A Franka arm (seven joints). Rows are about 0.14 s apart.
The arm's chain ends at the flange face. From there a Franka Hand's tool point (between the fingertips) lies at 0.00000 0.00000 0.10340 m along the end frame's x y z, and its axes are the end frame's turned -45 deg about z.
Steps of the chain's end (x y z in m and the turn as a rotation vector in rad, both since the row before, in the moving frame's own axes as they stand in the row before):
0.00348 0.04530 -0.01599 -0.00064 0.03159 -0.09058
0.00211 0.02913 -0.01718 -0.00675 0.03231 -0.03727
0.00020 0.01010 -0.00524 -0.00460 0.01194 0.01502
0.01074 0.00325 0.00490 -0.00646 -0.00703 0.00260
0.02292 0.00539 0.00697 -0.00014 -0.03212 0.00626
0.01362 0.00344 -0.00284 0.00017 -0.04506 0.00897
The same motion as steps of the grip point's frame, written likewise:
-0.02721 0.03674 -0.01604 -0.02279 0.02188 -0.09058
-0.01718 0.02491 -0.01724 -0.02762 0.01807 -0.03727
-0.00647 0.00850 -0.00525 -0.01170 0.00519 0.01502
0.00431 0.00985 0.00490 0.00040 -0.00954 0.00260
0.01004 0.01767 0.00692 0.02261 -0.02281 0.00626
0.00393 0.00874 -0.00294 0.03198 -0.03174 0.00897

